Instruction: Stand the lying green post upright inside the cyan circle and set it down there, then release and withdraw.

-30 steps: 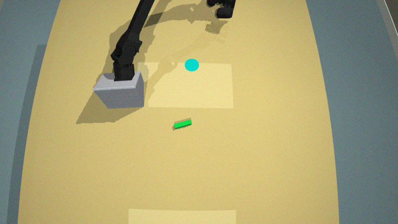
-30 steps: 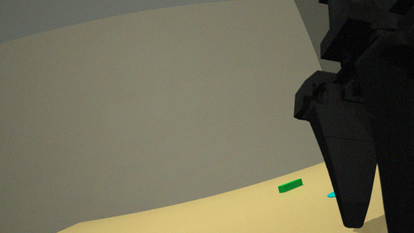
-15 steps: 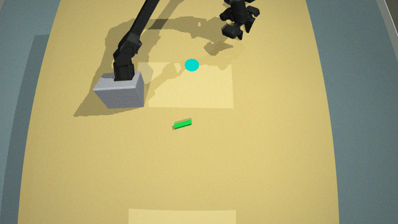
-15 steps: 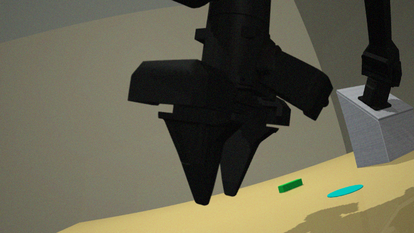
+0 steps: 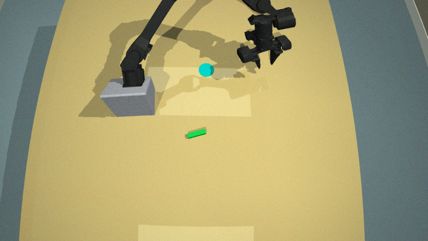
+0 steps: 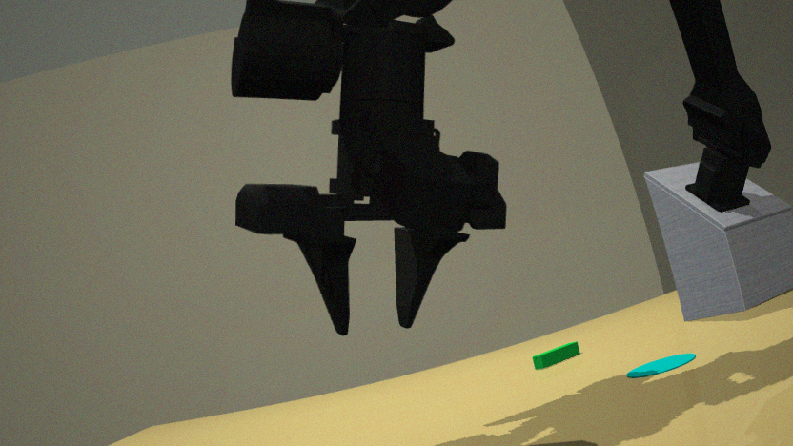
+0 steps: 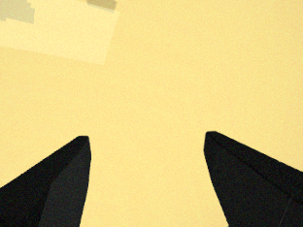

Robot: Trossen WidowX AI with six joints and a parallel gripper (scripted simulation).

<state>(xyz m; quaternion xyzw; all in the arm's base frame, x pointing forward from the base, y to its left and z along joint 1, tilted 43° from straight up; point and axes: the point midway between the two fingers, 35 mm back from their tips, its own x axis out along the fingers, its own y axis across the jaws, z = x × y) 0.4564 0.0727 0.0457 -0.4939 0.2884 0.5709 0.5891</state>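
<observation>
The green post is 260 mm behind my gripper tip, 220 mm to the right of it and 80 mm below it. The rest, counted from my gripper tip: cyan circle: 210 mm behind, 40 mm to the left, 90 mm below.
</observation>
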